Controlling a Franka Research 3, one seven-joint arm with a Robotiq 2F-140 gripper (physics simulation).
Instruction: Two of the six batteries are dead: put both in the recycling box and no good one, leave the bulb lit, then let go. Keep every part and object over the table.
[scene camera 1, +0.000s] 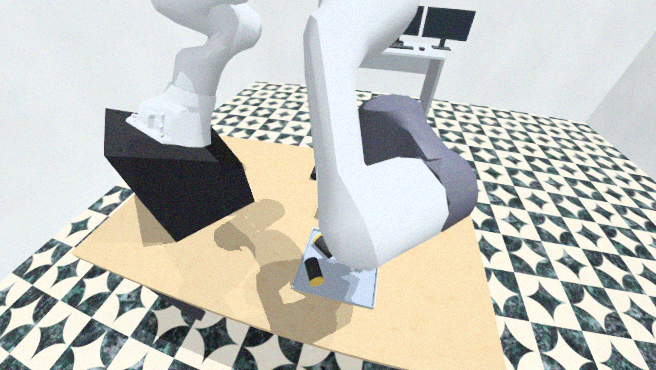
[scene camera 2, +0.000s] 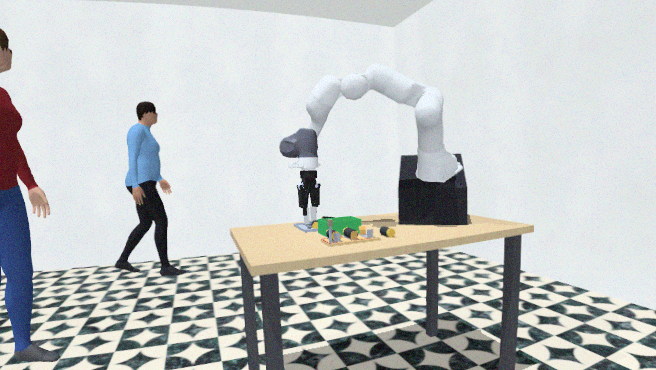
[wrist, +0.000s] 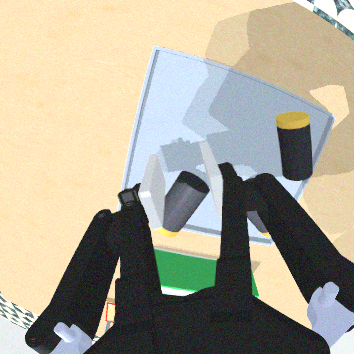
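A pale blue tray (wrist: 168, 88) (scene camera 1: 363, 291) (scene camera 2: 301, 227) lies on the table. One black battery with a yellow end (wrist: 294, 149) (scene camera 1: 314, 271) lies in its corner. A second battery (wrist: 182, 205) (scene camera 1: 322, 244) lies at the tray's edge, between my finger pads. My gripper (wrist: 181, 162) (scene camera 2: 309, 216) is partly open around it, with gaps on both sides, and does not clamp it. A third battery (wrist: 259, 222) is mostly hidden behind my right finger. The green box (wrist: 197, 270) (scene camera 2: 339, 223) stands just beyond the tray. In scene camera 1 the arm hides my gripper.
A wooden board (scene camera 2: 348, 240) with holders and a battery (scene camera 2: 349, 233) lies in front of the green box. Another battery (scene camera 2: 387, 231) lies loose on the table to its right. The arm's black base (scene camera 2: 433, 194) (scene camera 1: 191, 183) stands at the table's back. A person (scene camera 2: 152, 187) walks at the far left.
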